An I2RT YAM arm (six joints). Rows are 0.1 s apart.
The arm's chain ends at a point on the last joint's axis. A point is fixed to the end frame.
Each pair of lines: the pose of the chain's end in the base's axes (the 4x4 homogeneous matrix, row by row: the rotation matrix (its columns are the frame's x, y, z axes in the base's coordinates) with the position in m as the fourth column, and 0 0 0 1 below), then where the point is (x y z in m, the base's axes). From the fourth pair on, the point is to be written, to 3 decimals.
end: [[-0.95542 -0.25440 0.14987 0.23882], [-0.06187 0.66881 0.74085 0.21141], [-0.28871 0.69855 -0.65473 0.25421], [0 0 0 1]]
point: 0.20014 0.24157 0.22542
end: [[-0.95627 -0.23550 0.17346 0.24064], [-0.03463 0.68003 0.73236 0.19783], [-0.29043 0.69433 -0.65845 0.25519], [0 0 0 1]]
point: 0.20295 0.22898 0.22615
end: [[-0.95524 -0.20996 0.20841 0.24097], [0.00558 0.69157 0.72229 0.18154], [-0.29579 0.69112 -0.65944 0.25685], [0 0 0 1]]
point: 0.20481 0.21420 0.22751
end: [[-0.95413 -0.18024 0.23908 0.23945], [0.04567 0.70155 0.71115 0.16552], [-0.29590 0.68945 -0.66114 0.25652], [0 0 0 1]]
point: 0.205 0.200 0.227
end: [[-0.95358 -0.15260 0.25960 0.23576], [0.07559 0.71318 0.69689 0.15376], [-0.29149 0.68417 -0.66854 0.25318], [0 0 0 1]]
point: 0.202 0.189 0.224
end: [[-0.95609 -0.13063 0.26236 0.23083], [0.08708 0.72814 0.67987 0.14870], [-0.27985 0.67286 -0.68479 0.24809], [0 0 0 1]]
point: 0.197 0.184 0.218
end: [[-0.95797 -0.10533 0.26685 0.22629], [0.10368 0.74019 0.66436 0.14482], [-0.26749 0.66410 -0.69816 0.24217], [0 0 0 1]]
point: 0.193 0.180 0.212
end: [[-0.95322 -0.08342 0.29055 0.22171], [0.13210 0.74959 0.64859 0.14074], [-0.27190 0.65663 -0.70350 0.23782], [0 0 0 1]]
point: 0.190 0.177 0.208
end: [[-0.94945 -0.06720 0.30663 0.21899], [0.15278 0.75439 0.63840 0.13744], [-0.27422 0.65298 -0.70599 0.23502], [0 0 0 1]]
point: 0.188 0.174 0.205
